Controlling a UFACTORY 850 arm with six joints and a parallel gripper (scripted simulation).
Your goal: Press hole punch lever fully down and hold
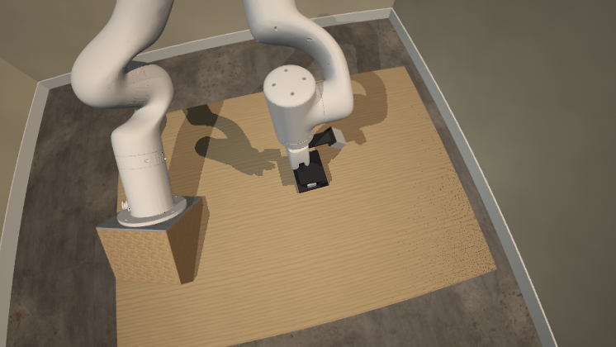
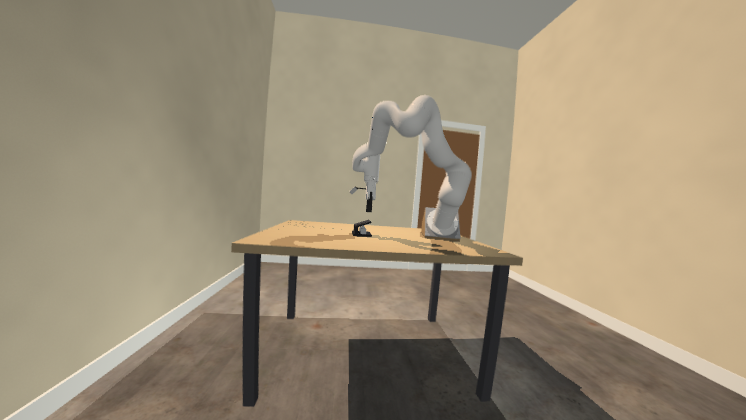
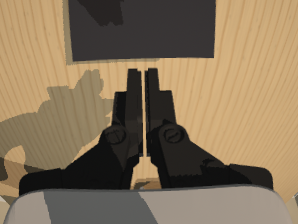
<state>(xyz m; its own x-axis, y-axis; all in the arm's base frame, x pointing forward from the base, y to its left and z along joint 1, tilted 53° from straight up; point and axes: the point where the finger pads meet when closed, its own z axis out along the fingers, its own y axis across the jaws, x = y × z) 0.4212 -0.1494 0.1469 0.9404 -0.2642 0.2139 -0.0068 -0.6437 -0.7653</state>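
Right now my hand is 12 cm above the black hole punch and 4 cm short of it.
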